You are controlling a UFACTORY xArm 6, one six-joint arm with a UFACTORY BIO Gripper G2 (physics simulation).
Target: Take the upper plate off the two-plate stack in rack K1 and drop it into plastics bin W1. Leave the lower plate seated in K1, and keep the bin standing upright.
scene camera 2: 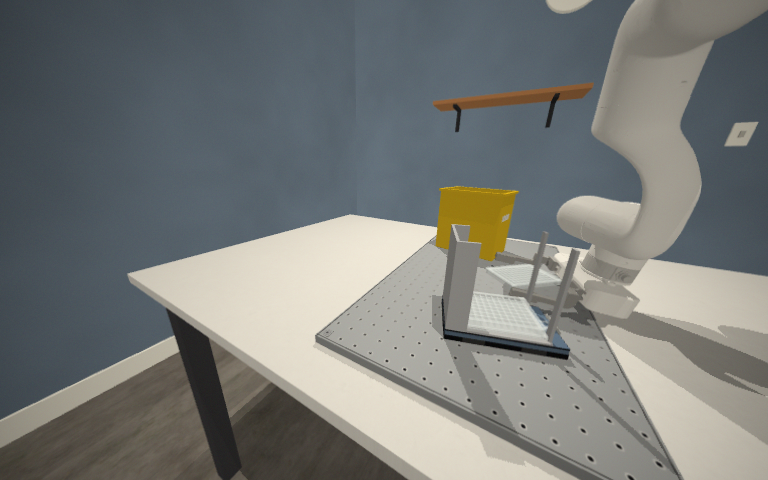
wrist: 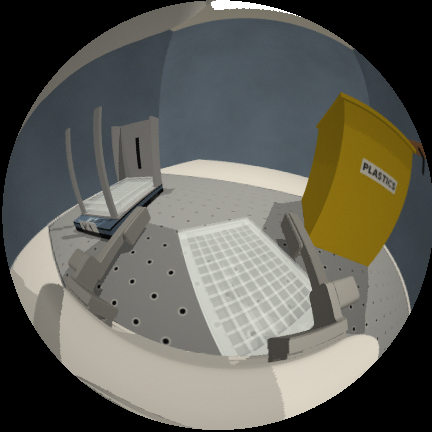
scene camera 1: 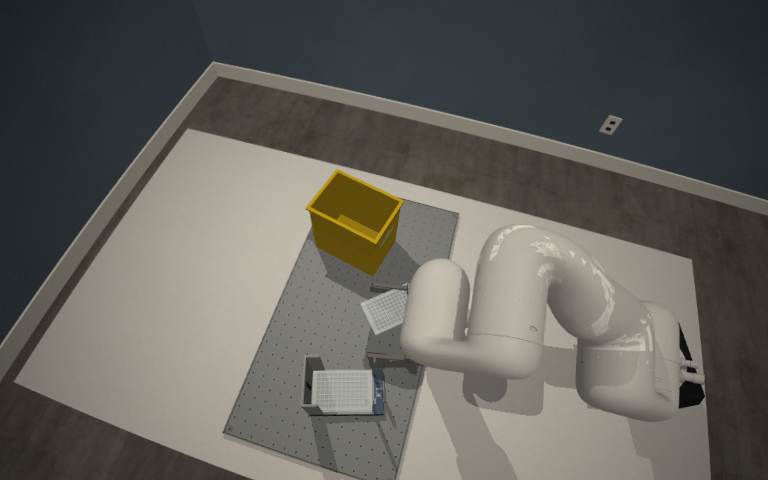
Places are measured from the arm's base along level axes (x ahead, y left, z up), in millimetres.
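Pixels of known places: hand, tool point: (scene camera 2: pixel 512 273) (wrist: pixel 207 230) (scene camera 1: pixel 379 320).
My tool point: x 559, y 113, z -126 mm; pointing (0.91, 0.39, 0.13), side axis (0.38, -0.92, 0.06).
Behind a point stands the place of what it marks.
A clear-white gridded plate (scene camera 1: pixel 385 311) @(z -136, x 555, y 84 mm) (scene camera 2: pixel 523 275) @(z -136, x 542, y 79 mm) (wrist: pixel 250 285) @(z -136, x 532, y 62 mm) lies loose on the perforated board, turned at an angle, between rack K1 (scene camera 1: pixel 308 384) @(z -57, x 618, y 319 mm) (scene camera 2: pixel 458 283) @(z -58, x 592, y 361 mm) (wrist: pixel 148 150) @(z -62, x 630, y 298 mm) and the yellow plastics bin W1 (scene camera 1: pixel 345 243) @(z -49, x 701, y 5 mm) (scene camera 2: pixel 472 217) @(z -39, x 692, y 6 mm) (wrist: pixel 360 210) @(z -84, x 621, y -38 mm), which stands upright. Another plate (scene camera 1: pixel 342 391) @(z -116, x 558, y 293 mm) (scene camera 2: pixel 501 314) @(z -119, x 543, y 295 mm) (wrist: pixel 120 195) @(z -115, x 541, y 249 mm) sits flat in K1. My gripper (scene camera 1: pixel 370 321) @(z -126, x 559, y 113 mm) (scene camera 2: pixel 504 273) @(z -126, x 559, y 113 mm) (wrist: pixel 216 218) @(z -126, x 559, y 113 mm) is open and low over the board, one finger on each side of the loose plate. The bin-side finger is closer to it; in the wrist view it overlaps the plate's edge, and contact is unclear. The arm hides the plate's near end from above.
K1's two thin posts (scene camera 2: pixel 560 300) @(z -67, x 484, y 301 mm) (wrist: pixel 102 160) @(z -61, x 520, y 224 mm) and tall back wall rise around its plate. The K1-side finger is near the rack. The bin stands close beyond the other finger. The perforated board (scene camera 1: pixel 283 362) @(z -149, x 711, y 293 mm) (scene camera 2: pixel 396 362) @(z -149, x 629, y 443 mm) lies on the white table (scene camera 1: pixel 169 237) @(z -162, x 1166, y 151 mm) (scene camera 2: pixel 271 266) @(z -162, x 1051, y 397 mm).
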